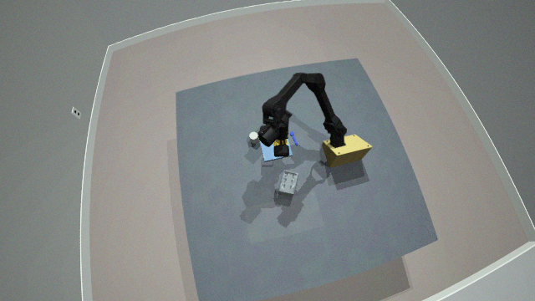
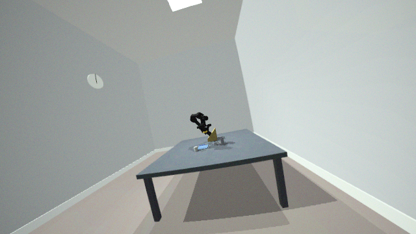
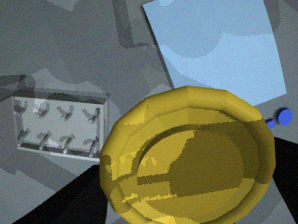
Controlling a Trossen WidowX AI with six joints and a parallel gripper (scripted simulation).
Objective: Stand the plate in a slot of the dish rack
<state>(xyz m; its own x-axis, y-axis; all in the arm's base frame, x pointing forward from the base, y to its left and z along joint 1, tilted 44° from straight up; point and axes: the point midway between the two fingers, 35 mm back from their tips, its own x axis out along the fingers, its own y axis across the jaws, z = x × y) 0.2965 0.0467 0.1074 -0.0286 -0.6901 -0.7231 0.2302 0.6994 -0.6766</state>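
The grey dish rack is 160 mm below my gripper tip and 150 mm to the left of it. The rest, counted from my gripper tip: yellow plate (10 mm above); light blue mat (180 mm below, 70 mm to the right); white cup (160 mm below, 140 mm to the right, 100 mm ahead).
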